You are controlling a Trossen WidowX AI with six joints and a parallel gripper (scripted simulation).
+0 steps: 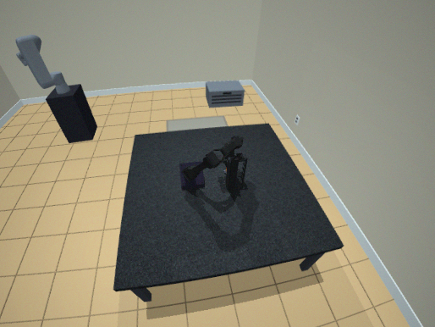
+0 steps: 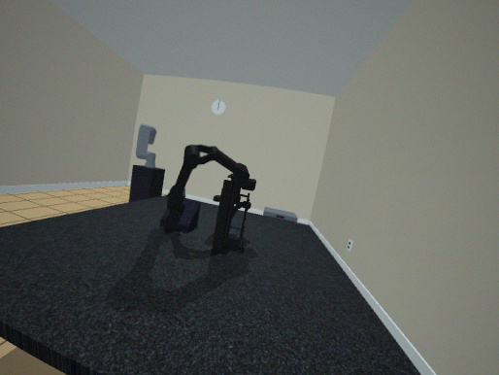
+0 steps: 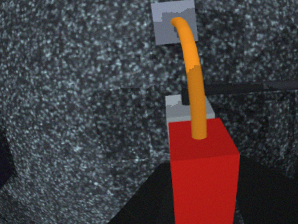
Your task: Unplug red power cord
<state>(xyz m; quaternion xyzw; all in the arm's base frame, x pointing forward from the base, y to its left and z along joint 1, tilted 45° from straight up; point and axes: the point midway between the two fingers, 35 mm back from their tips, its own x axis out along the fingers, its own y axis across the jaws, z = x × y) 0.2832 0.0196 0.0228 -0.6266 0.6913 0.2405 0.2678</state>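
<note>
Right now the dark upright post is 1 cm behind my gripper tip, 13 cm to the right of it and 5 cm above it. From my gripper tip the other things lie so: red plug: 3 cm to the right.
</note>
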